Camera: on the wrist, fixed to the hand. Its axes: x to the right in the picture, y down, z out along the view.
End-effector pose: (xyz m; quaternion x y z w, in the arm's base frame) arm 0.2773 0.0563 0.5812 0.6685 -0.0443 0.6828 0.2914
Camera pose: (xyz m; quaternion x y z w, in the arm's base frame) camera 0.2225 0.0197 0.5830 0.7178 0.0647 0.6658 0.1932
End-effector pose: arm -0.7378 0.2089 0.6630 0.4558 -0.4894 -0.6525 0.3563
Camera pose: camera -0.7019 0.1969 0.7170 0.4999 -0.5842 -0.5820 0.2649
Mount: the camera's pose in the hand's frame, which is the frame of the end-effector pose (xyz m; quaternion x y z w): -0.0142 0.0559 -0.0320 0.1537 -0.0176 -0.0129 0.9879
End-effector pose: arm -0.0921 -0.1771 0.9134 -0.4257 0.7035 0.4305 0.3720
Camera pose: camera -0.1434 -0.1878 0.9535 -0.3649 0.7492 0.3199 0.4509
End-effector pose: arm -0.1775 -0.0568 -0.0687 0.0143 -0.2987 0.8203 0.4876
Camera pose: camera -0.2067 -0.0713 -0.1261 0.1074 -0.1774 0.8497 0.4848
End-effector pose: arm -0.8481 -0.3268 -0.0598 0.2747 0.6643 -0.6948 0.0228
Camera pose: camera -0.8026 -0.3081 -0.1038 -0.2541 -0.5526 0.7936 0.0170
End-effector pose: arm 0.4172 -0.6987 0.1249 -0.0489 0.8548 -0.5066 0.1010
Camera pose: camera 0.4250 -0.6417 0.0926 -0.0527 0.7642 -0.6323 0.1158
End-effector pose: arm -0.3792 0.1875 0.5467 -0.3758 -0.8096 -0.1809 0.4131
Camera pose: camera -0.3144 0.1981 0.5533 -0.3005 -0.8397 -0.0530 0.4493
